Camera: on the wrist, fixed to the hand. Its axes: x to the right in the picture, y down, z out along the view.
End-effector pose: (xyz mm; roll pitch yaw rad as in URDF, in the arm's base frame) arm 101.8 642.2 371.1 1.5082 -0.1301 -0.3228
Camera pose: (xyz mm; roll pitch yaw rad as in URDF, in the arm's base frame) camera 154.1 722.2 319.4 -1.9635 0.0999 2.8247
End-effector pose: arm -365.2 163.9 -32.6 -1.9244 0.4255 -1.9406
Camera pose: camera -450.7 145.3 31.9 1.4671 -0.3948 1.2042
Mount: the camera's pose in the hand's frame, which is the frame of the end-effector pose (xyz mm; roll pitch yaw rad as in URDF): 17.3 -48.5 -95.7 -0.4559 -0.0078 3.1118
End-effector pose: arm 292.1 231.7 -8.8 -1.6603 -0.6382 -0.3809
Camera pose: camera 239.7 154.7 47.2 1.2003 0.6686 2.7542
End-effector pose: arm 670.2 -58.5 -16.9 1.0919 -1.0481 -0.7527
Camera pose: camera 774.4 -70.3 -45.4 -1.5590 1.0180 2.3759
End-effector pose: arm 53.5 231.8 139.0 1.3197 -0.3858 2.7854
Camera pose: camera -14.6 171.1 80.0 -1.7757 0.3550 -0.3560
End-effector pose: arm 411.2 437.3 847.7 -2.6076 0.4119 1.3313
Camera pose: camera 431.9 492.7 938.9 2.1424 -0.3899 -1.7869
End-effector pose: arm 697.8 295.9 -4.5 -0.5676 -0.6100 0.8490
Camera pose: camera 797.2 269.0 -39.4 0.0908 0.6191 -2.3286
